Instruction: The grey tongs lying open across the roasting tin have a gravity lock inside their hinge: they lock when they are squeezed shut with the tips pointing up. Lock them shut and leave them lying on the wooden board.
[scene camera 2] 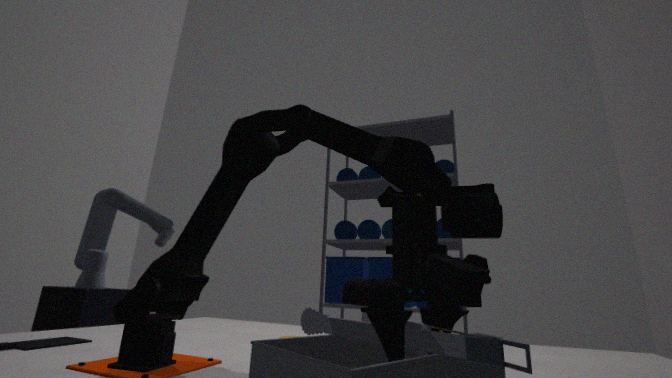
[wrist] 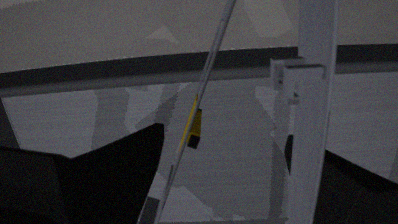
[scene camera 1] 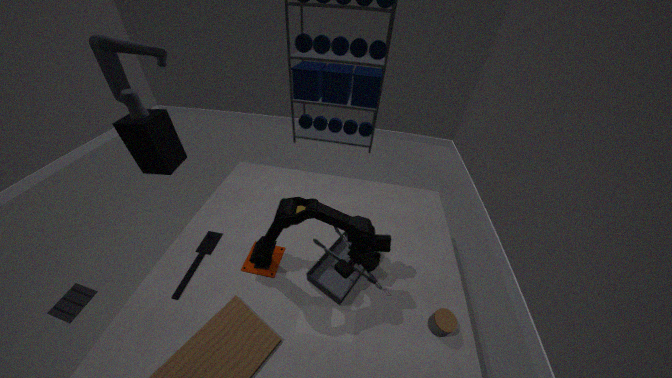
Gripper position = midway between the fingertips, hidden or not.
Note:
In view: the gripper [scene camera 1: 354, 267] and a grey roasting tin [wrist: 72, 109].
The gripper is seen too in the wrist view [wrist: 225, 138].

